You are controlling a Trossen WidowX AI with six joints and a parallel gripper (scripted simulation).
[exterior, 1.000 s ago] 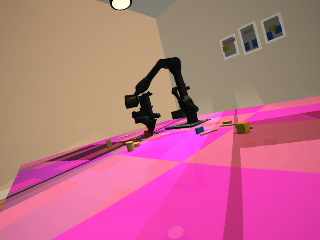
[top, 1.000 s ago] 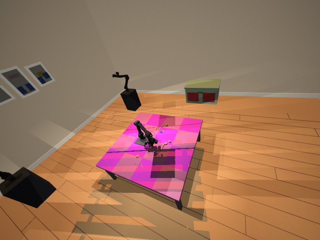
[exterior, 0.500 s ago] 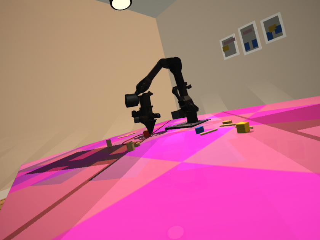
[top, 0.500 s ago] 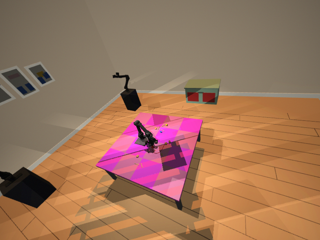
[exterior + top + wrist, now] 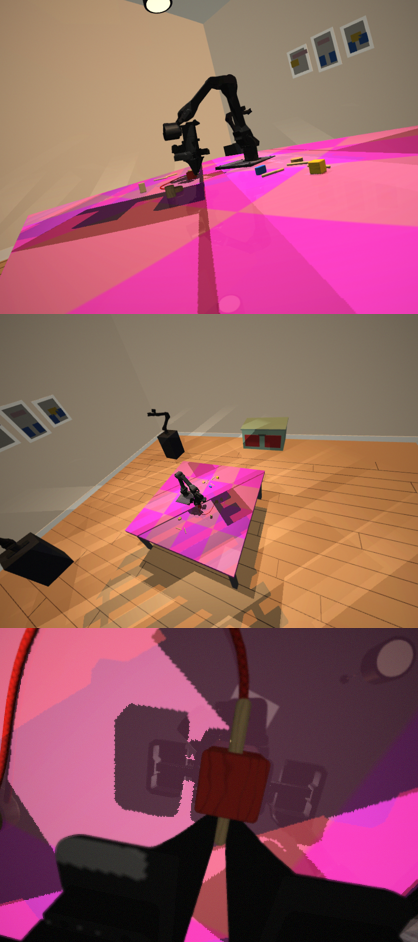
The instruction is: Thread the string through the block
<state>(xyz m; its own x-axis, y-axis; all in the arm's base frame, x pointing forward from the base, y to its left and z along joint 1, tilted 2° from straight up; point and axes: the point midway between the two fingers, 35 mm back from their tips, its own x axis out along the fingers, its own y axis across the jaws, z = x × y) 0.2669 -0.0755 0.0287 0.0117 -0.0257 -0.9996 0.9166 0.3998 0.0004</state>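
The blue block is 300 mm to the left of my gripper tip and 30 mm behind it. From my gripper tip the other things lie so: red block (20 mm to the right, 10 mm ahead); thin wooden stick (40 mm to the right, 20 mm ahead); round wooden button (160 mm ahead, 120 mm to the left, 10 mm below).
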